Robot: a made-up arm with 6 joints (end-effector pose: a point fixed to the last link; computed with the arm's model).
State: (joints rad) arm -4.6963 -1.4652 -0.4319 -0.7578 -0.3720 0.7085
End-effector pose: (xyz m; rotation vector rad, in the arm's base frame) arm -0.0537 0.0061 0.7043 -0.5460 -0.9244 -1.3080
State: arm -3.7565 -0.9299 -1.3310 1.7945 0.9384 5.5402
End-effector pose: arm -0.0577 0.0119 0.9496 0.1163 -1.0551 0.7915
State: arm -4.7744 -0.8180 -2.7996 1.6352 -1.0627 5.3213
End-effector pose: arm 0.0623 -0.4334 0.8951 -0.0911 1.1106 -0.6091
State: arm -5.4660 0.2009 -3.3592 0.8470 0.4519 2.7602
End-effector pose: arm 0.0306 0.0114 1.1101 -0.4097 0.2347 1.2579
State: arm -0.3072 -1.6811 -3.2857 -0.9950 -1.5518 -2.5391
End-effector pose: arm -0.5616 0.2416 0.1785 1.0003 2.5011 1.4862
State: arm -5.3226 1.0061 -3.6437 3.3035 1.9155 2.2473
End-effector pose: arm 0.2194 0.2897 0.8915 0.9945 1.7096 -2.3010
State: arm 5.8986 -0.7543 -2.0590 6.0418 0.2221 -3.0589
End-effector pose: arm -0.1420 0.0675 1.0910 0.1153 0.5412 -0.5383
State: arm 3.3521 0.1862 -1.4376 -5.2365 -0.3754 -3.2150
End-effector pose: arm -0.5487 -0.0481 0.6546 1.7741 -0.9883 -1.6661
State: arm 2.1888 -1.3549 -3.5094 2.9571 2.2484 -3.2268
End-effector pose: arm 0.3606 -0.5359 0.2584 -1.0275 -2.0736 -0.3092
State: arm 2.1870 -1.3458 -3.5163 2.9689 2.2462 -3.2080
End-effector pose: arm 0.3602 -0.5354 0.2618 -1.0484 -2.0710 -0.3115
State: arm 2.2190 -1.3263 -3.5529 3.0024 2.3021 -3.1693
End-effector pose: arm 0.3725 -0.5126 0.2629 -1.0204 -2.0138 -0.3484
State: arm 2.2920 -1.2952 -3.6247 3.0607 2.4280 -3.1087
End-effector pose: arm 0.3964 -0.4617 0.2630 -0.9252 -1.8852 -0.4054
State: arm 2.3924 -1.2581 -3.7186 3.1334 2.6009 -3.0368
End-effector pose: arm 0.4207 -0.3923 0.2655 -0.7777 -1.7007 -0.4391
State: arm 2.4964 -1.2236 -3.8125 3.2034 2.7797 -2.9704
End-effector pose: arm 0.4366 -0.3226 0.2717 -0.6176 -1.5032 -0.4284
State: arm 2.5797 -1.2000 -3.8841 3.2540 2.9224 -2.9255
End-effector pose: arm 0.4437 -0.2700 0.2782 -0.4876 -1.3427 -0.3934
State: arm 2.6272 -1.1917 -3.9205 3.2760 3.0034 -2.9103
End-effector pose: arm 0.4462 -0.2421 0.2811 -0.4121 -1.2508 -0.3669
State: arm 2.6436 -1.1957 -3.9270 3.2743 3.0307 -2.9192
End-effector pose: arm 0.4475 -0.2337 0.2800 -0.3830 -1.2200 -0.3602
